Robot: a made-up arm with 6 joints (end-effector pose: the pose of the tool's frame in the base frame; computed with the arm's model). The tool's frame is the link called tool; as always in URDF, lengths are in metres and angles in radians.
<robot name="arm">
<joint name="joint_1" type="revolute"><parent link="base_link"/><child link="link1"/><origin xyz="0 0 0.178"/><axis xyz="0 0 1"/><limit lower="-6.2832" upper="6.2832"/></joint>
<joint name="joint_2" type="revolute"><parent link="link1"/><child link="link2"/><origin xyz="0 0.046 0" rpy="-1.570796 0 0"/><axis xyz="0 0 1"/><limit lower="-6.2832" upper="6.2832"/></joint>
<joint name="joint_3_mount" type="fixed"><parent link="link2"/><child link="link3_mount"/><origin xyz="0 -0.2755 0"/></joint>
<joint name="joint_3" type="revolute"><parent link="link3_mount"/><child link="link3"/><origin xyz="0 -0.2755 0"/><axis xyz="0 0 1"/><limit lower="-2.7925" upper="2.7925"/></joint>
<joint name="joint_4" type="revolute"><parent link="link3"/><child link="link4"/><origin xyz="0 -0.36 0" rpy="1.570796 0 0"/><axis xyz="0 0 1"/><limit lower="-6.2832" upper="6.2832"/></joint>
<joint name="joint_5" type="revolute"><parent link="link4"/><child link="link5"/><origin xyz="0 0 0" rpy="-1.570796 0 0"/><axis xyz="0 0 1"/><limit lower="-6.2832" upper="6.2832"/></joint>
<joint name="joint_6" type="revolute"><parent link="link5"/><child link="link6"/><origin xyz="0 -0.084 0" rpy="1.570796 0 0"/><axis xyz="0 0 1"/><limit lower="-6.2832" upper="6.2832"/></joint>
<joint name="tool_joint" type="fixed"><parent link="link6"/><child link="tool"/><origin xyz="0 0 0"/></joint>
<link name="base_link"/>
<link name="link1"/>
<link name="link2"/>
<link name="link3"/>
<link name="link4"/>
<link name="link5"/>
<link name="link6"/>
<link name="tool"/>
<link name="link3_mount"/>
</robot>
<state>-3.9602 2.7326 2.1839 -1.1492 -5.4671 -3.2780</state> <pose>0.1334 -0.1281 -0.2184 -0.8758 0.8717 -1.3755</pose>
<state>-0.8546 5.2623 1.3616 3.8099 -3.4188 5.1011</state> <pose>-0.2344 0.3176 0.7351 -2.2721 -1.2800 0.3863</pose>
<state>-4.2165 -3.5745 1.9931 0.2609 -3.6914 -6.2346</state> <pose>-0.0230 -0.0780 -0.2828 -1.1369 0.3896 1.7659</pose>
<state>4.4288 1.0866 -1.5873 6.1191 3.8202 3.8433</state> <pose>-0.0317 -0.3039 0.6680 -0.6593 2.8906 0.1472</pose>
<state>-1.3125 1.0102 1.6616 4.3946 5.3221 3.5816</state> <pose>0.2692 -0.5828 0.0973 -2.7585 -0.5065 -1.3429</pose>
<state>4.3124 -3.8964 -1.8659 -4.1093 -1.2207 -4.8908</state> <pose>-0.2550 -0.5543 0.0916 -0.5451 -1.5307 0.9857</pose>
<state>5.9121 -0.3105 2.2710 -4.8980 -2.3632 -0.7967</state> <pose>0.1014 -0.0523 0.5987 1.3723 -0.0958 -1.7755</pose>
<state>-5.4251 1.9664 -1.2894 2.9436 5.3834 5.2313</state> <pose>0.5092 0.6397 0.2466 1.1866 1.6228 1.9616</pose>
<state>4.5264 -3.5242 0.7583 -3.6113 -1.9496 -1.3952</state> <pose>0.0067 -0.0219 -0.6136 -0.8489 -0.1912 0.3322</pose>
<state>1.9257 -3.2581 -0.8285 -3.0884 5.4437 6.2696</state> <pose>-0.1730 0.3249 -0.6636 -1.7560 -2.4708 -0.0410</pose>
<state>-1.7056 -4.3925 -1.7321 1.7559 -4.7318 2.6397</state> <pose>0.0515 -0.5770 0.3643 1.9906 0.3941 2.1055</pose>
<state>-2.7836 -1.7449 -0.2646 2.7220 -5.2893 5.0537</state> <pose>0.8529 0.2394 -0.1480 2.3850 -1.9037 0.6019</pose>
